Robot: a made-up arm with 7 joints.
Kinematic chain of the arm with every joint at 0, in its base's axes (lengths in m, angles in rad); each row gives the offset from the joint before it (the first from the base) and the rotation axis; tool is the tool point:
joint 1: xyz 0 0 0.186 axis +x
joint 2: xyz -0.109 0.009 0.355 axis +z
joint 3: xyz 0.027 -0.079 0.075 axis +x
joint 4: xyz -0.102 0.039 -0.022 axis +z
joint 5: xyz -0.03 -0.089 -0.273 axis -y
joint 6: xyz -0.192 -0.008 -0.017 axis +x
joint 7: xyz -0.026 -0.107 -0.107 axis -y
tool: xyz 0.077 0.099 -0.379
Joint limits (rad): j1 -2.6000..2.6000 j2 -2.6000..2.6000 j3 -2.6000..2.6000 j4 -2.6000..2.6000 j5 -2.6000..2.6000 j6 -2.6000..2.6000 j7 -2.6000..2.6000
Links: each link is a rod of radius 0.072 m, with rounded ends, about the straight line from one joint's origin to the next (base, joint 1, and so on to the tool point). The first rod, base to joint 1, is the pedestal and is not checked.
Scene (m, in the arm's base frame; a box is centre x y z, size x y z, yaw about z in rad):
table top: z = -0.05
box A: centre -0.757 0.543 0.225 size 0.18 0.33 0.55 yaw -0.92
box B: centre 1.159 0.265 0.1 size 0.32 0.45 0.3 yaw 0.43
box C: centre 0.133 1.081 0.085 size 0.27 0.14 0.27 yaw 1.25
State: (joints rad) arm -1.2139 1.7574 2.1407 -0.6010 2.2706 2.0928 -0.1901
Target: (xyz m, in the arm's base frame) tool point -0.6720 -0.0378 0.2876
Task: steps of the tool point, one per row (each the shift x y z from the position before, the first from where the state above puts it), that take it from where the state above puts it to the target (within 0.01 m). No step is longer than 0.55 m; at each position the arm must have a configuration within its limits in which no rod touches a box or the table.
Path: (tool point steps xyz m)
1: -0.2032 -0.2769 0.3560
2: -0.0833 -0.4913 0.1796
3: -0.1078 -0.0496 -0.2431
4: -0.0162 -0.0969 -0.2714
5: 0.0937 -0.1161 -0.2612

